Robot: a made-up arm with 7 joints.
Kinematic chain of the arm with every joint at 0, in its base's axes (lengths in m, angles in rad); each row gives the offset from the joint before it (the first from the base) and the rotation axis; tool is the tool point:
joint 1: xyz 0 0.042 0 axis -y
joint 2: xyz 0 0.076 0 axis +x
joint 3: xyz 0 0 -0.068 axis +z
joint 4: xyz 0 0 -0.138 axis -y
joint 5: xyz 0 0 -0.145 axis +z
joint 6: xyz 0 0 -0.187 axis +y
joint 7: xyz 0 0 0 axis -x
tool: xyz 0 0 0
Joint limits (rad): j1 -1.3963..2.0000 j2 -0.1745..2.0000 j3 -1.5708..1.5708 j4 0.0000..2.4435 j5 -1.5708..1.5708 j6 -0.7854..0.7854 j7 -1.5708..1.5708
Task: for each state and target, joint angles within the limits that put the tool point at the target. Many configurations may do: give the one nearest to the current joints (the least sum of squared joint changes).
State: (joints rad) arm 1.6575 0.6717 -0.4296 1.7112 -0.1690 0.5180 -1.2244
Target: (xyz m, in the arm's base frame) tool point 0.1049 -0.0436 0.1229
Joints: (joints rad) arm 1.4160 0.6913 -0.9140 2.3954 -0.1690 0.5180 -1.2244
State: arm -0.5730 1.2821 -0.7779 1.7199 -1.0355 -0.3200 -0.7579
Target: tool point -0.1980 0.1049 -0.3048
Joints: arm -0.9487 1.0518 -1.1560 1.7204 -1.0355 -0.3200 -0.7579
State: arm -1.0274 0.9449 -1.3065 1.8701 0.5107 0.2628 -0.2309
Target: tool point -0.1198 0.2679 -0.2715
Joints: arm -0.8449 1.7351 -1.1690 1.8839 0.5107 0.2628 -0.2309
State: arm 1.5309 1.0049 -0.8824 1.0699 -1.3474 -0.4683 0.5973
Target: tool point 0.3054 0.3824 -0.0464
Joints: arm 1.1449 1.6604 -1.3141 1.4780 -1.3474 -0.4683 0.5973
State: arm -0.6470 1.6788 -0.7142 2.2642 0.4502 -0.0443 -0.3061
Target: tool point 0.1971 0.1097 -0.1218
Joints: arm -0.1513 1.8629 -0.3772 2.3791 0.4502 -0.0443 -0.3061
